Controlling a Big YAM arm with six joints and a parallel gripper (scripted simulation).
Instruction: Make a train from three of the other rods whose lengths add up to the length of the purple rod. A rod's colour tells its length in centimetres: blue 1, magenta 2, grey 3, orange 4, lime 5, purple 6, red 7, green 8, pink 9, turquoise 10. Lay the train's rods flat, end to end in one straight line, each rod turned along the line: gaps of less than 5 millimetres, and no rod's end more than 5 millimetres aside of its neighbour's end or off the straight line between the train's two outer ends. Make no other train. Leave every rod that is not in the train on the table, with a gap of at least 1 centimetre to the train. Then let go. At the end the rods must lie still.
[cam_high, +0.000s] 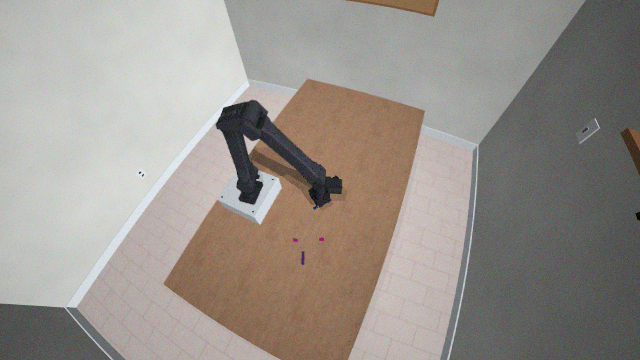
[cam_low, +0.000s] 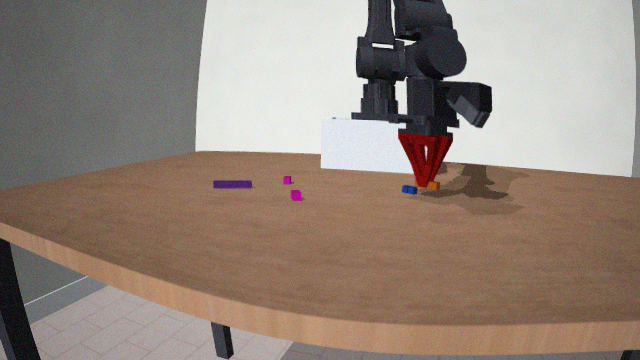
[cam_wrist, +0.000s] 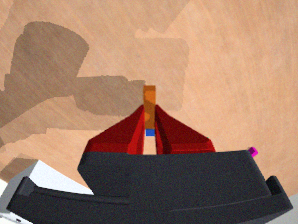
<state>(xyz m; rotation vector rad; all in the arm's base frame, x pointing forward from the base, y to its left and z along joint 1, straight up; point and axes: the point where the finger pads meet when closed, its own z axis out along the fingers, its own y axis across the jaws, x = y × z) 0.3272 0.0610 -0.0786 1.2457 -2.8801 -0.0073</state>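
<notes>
The orange rod lies right at my hand. The rest, counted from my hand: purple rod (280 mm to the right, 20 mm below, 10 mm behind).
</notes>
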